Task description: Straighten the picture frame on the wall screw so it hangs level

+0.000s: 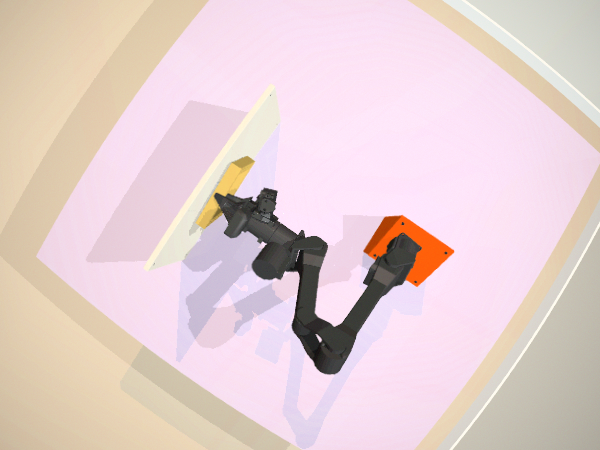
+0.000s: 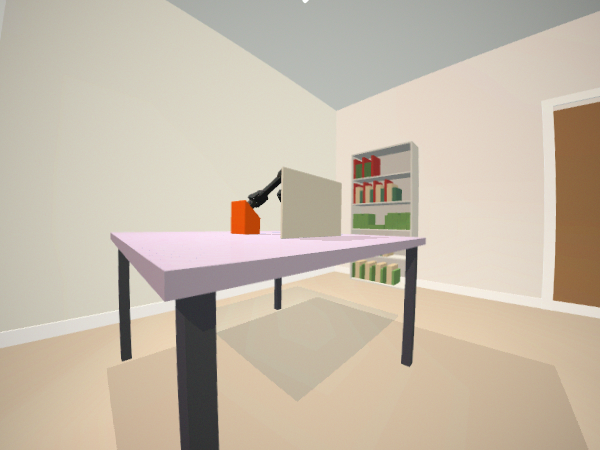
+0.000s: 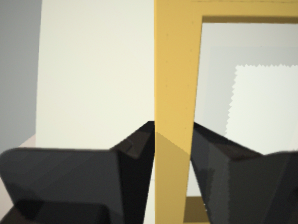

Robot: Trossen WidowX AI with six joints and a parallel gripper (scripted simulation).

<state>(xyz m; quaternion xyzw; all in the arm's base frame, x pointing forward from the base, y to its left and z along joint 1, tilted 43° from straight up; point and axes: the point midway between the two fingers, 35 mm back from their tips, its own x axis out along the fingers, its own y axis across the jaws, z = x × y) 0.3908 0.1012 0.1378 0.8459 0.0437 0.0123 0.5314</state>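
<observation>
Now: gripper tip 5 cm above the picture frame and 1 cm to the left of it. Round my gripper tip: wall panel 6 cm below, 2 cm to the right, 1 cm ahead.
</observation>
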